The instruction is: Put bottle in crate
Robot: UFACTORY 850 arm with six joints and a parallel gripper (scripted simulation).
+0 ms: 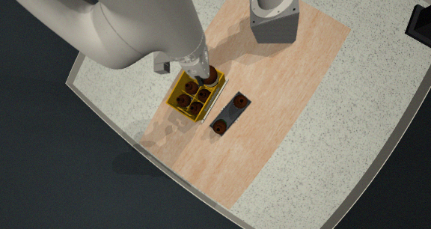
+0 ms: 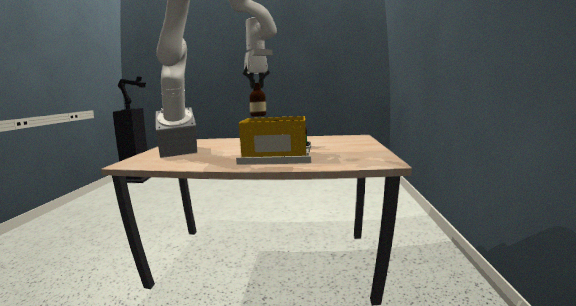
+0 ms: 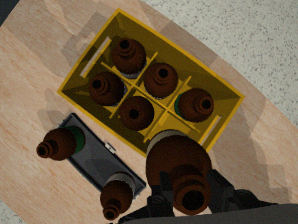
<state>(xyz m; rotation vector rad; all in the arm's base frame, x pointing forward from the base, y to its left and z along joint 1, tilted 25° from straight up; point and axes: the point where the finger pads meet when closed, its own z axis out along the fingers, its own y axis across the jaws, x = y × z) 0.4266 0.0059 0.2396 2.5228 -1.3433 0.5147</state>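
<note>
Now: the brown bottle 70 mm below my hand. From my hand the other things lie so: dark tray 320 mm below, 150 mm to the left, 110 mm ahead; yellow crate 250 mm below, 70 mm ahead, 60 mm to the right.
</note>
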